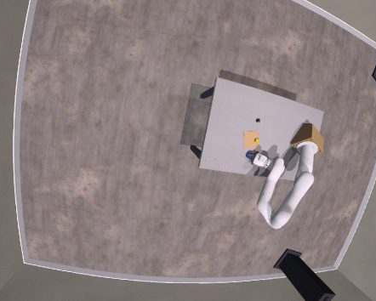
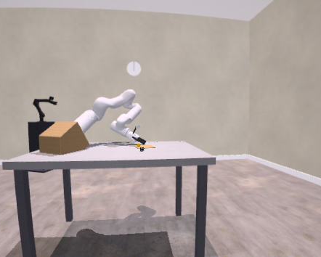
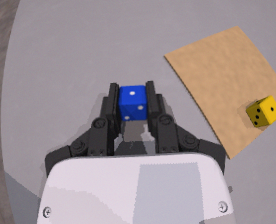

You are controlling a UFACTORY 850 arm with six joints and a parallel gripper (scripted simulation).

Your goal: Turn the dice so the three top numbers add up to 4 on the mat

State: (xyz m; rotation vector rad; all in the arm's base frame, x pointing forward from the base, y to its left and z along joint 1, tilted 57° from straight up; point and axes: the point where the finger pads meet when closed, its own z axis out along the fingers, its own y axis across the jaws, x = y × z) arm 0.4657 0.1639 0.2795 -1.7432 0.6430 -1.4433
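Now: hand 5 cm short of the tan mat, 13 cm to the left of it and 2 cm above it. Also, from my hand: yellow die: 15 cm to the right, 1 cm below; black die: 8 cm ahead, 30 cm to the right, 1 cm below; blue die: 1 cm ahead, 1 cm below.
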